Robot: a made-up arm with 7 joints. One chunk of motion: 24 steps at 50 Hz.
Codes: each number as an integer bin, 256 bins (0 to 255) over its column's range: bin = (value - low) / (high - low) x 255, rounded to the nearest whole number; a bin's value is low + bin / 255 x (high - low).
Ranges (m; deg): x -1.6..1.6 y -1.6..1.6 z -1.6..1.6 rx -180..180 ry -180..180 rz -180..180
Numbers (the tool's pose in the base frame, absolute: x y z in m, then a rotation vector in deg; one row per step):
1: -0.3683 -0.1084 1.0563 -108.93 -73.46 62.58
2: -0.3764 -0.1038 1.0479 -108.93 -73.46 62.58
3: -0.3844 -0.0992 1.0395 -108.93 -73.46 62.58
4: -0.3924 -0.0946 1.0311 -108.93 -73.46 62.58
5: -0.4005 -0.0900 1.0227 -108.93 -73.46 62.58
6: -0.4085 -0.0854 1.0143 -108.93 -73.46 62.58
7: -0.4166 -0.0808 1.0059 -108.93 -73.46 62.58
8: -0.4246 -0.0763 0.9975 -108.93 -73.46 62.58
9: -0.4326 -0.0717 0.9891 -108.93 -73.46 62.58
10: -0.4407 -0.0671 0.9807 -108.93 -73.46 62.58
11: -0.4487 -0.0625 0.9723 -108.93 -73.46 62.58
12: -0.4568 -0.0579 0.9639 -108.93 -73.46 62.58
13: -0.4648 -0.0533 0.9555 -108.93 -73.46 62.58
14: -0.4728 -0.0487 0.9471 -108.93 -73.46 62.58
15: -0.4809 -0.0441 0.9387 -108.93 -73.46 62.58
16: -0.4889 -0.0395 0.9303 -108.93 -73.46 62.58
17: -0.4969 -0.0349 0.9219 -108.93 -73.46 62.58
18: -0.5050 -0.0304 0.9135 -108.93 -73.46 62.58
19: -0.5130 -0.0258 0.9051 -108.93 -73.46 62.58
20: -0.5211 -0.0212 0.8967 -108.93 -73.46 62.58
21: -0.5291 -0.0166 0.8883 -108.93 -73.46 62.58
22: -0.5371 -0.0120 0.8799 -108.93 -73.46 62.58
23: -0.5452 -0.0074 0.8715 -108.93 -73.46 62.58
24: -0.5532 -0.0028 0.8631 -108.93 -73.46 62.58
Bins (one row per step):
1: 98 119 212 50 75 172
2: 98 119 211 50 75 172
3: 97 120 210 50 75 172
4: 96 120 210 50 75 172
5: 96 120 209 50 75 172
6: 95 121 208 50 75 172
7: 94 121 208 50 75 172
8: 94 121 207 50 75 172
9: 93 122 206 50 75 172
10: 92 122 206 50 75 172
11: 92 123 205 50 75 172
12: 91 123 204 50 75 172
13: 90 123 204 50 75 172
14: 90 124 203 50 75 172
15: 89 124 202 50 75 172
16: 89 124 202 50 75 172
17: 88 125 201 50 75 172
18: 87 125 200 50 75 172
19: 87 125 200 50 75 172
20: 86 126 199 50 75 172
21: 85 126 198 50 75 172
22: 85 127 198 50 75 172
23: 84 127 197 50 75 172
24: 83 127 196 50 75 172

